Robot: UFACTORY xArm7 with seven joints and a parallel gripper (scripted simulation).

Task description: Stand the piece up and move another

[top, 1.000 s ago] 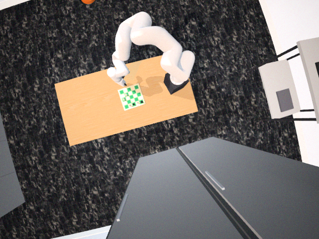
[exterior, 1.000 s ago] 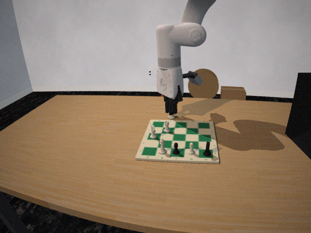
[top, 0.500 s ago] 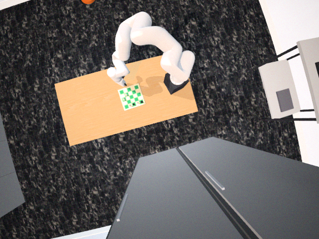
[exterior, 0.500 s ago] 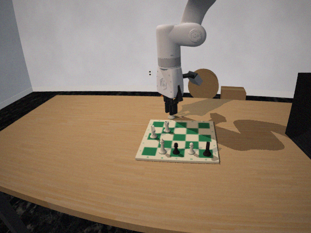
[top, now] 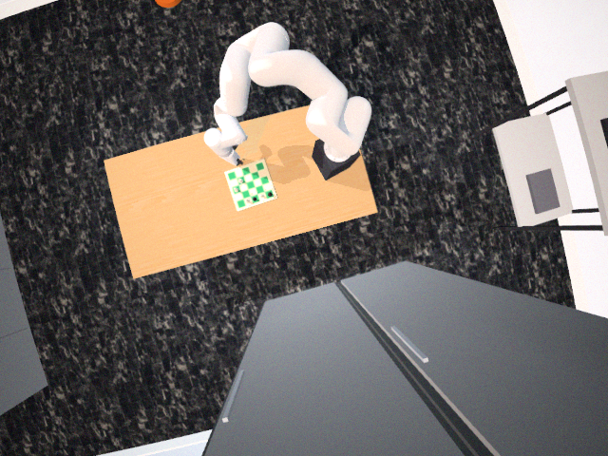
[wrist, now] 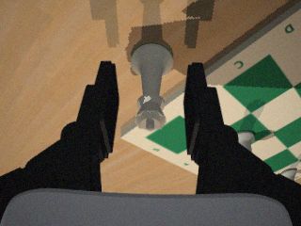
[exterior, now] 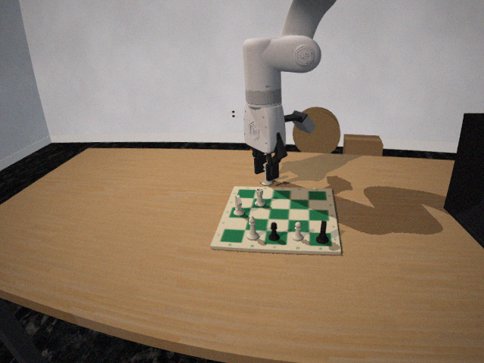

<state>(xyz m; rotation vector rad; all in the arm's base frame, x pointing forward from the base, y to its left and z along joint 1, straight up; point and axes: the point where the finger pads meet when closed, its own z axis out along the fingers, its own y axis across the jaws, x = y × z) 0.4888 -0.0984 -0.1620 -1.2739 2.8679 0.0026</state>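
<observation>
Now: the black pawn 60 mm behind my hand, 210 mm to the left of it and 20 mm below it. From my hand the other things lie so: chessboard (50 mm behind, 130 mm to the left, 40 mm below); then tall black piece (140 mm behind, 210 mm to the left, 20 mm below); then white pawn (100 mm behind, 200 mm to the left, 20 mm below).
</observation>
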